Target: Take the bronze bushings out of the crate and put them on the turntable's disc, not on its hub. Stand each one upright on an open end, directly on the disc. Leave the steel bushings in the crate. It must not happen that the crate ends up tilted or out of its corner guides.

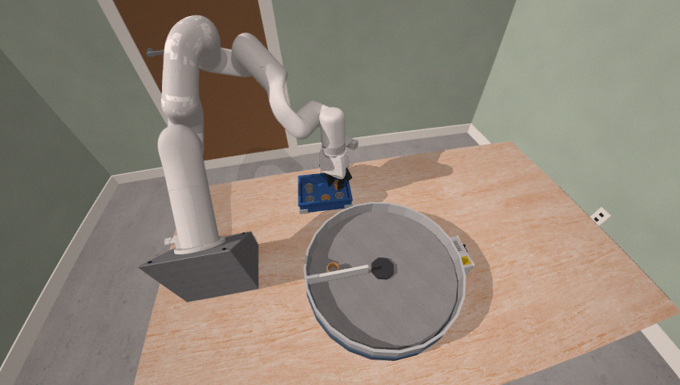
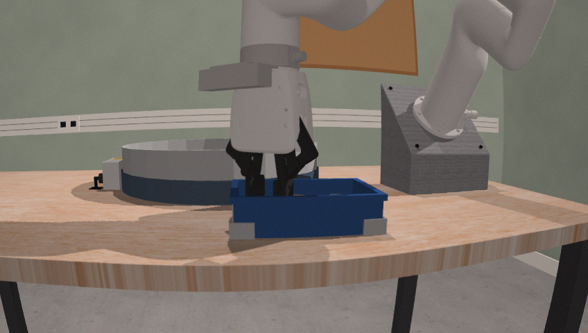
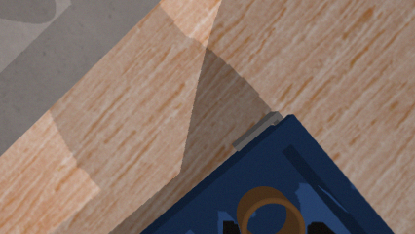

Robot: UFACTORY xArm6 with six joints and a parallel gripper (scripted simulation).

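The blue crate lies 50 mm behind my hand, 20 mm to the right of it and 20 mm below it. Also, from my hand: turntable disc 370 mm to the right, 50 mm ahead, 10 mm above.
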